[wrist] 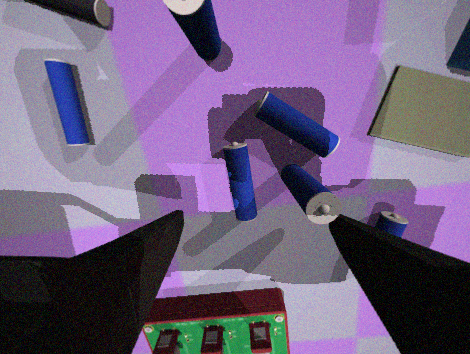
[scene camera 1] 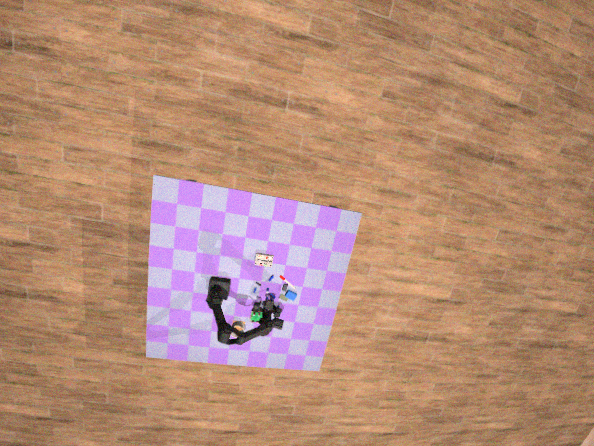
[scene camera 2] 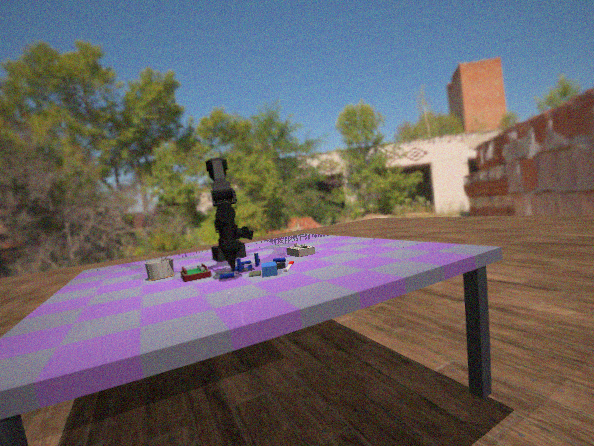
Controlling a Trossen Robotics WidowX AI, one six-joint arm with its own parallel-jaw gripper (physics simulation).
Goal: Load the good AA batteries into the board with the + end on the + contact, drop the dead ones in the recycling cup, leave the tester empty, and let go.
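Frame: origin at the arm's base, x right, y ahead, z up, level; centimetres.
Where they show: gripper, fingertip midpoint: (wrist: 256, 218) (scene camera 2: 231, 266); arm's base, origin of the base link: (scene camera 1: 216, 290).
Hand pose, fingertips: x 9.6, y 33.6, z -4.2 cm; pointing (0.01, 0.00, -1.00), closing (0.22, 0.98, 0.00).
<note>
Each offset is from my fingertips to the centre of the thing. "pt": to the spot under its first point.
My gripper (wrist: 256, 218) (scene camera 2: 233, 268) is open and empty, low over the batteries. In the wrist view a blue battery @(dz -1.0, dx -2.2, dy -0.5 cm) (wrist: 241, 182) lies between and just beyond the fingertips, nub away from me. A tilted or upright blue battery @(dz +0.8, dx -1.8, dy +2.8 cm) (wrist: 312, 197) is by the right fingertip, and another blue battery @(dz -1.0, dx -4.9, dy +3.1 cm) (wrist: 298, 124) lies beyond. More blue batteries @(dz -1.2, dx -8.6, dy -9.2 cm) (wrist: 67, 102) @(dz +0.8, dx -9.9, dy -0.7 cm) (wrist: 202, 32) @(dz -1.0, dx +4.4, dy +8.1 cm) (wrist: 392, 225) are around; the right finger partly hides the last. The green board @(dz +0.1, dx +11.6, dy -4.9 cm) (wrist: 235, 327) (scene camera 1: 256, 315) (scene camera 2: 196, 273) is partly cut off. The tester @(dz +0.4, dx -31.4, dy -5.2 cm) (scene camera 1: 264, 259) (scene camera 2: 300, 251) and cup @(dz -0.2, dx +21.4, dy -18.6 cm) (scene camera 1: 238, 327) (scene camera 2: 159, 270) stand apart; their contents are unclear.
A black cylinder @(pt dz -0.8, dx -12.3, dy -6.5 cm) (wrist: 75, 10) lies top left in the wrist view. An olive block @(dz -1.6, dx -3.8, dy +11.2 cm) (wrist: 425, 110) (scene camera 2: 255, 273) is at the right. A blue block @(dz -0.2, dx -7.0, dy +15.6 cm) (scene camera 1: 291, 295) (scene camera 2: 269, 269) and a red-and-white stick @(dz -1.3, dx -15.7, dy +12.4 cm) (scene camera 1: 282, 277) (scene camera 2: 290, 265) lie past the batteries.
</note>
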